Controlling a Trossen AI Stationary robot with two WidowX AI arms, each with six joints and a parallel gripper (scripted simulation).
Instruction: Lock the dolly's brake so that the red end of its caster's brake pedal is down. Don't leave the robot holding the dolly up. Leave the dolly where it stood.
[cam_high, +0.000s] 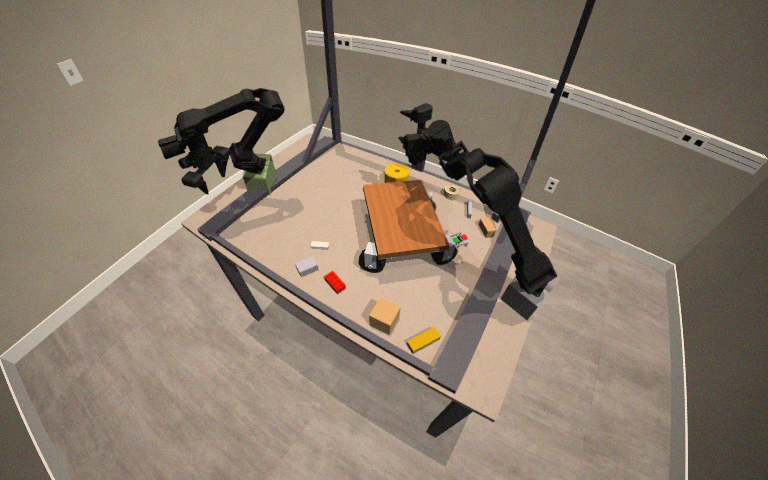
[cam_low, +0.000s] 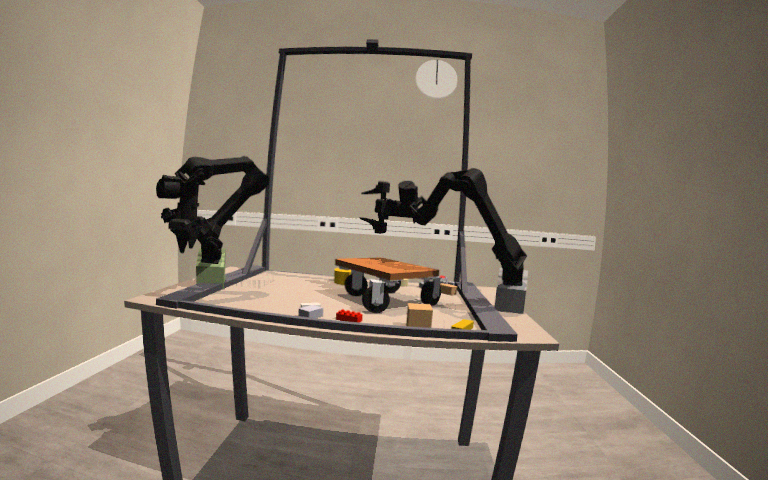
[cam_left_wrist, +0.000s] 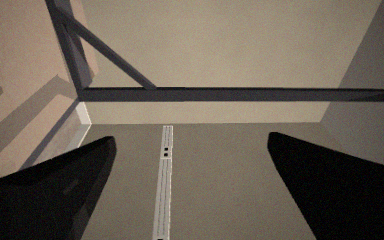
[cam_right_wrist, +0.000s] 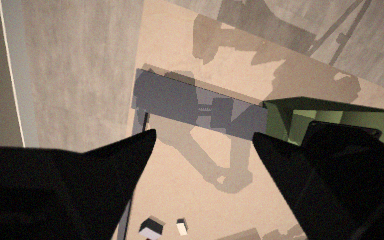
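The caster brake pedal lies 13 cm ahead of my left hand, 26 cm to the left of it and 23 cm below it. Round my left hand: yellow cylinder (11 cm behind, 8 cm to the right, 28 cm below); red brick (41 cm ahead, 1 cm to the right, 30 cm below); white bar (32 cm ahead, 13 cm to the right, 31 cm below).
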